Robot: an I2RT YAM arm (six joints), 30 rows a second.
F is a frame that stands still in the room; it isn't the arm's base.
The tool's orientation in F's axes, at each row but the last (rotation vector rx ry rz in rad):
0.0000 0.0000 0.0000
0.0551 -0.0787 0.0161
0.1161 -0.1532 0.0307
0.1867 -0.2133 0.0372
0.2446 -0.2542 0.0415
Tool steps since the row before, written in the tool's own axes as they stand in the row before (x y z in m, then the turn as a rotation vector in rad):
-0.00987 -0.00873 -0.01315 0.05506 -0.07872 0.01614
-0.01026 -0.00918 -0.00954 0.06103 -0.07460 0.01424
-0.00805 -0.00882 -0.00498 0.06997 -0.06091 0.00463
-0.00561 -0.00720 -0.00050 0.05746 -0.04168 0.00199
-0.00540 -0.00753 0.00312 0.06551 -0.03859 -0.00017
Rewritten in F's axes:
-0.00987 -0.00873 -0.01315 0.05506 -0.07872 0.01614
-0.00931 -0.00878 -0.01081 0.06108 -0.07442 0.01494
-0.00686 -0.00834 -0.00712 0.07082 -0.05950 0.00844
-0.00497 -0.00707 -0.00298 0.05806 -0.04033 0.00669
-0.00545 -0.00812 -0.00021 0.06616 -0.03673 0.00743

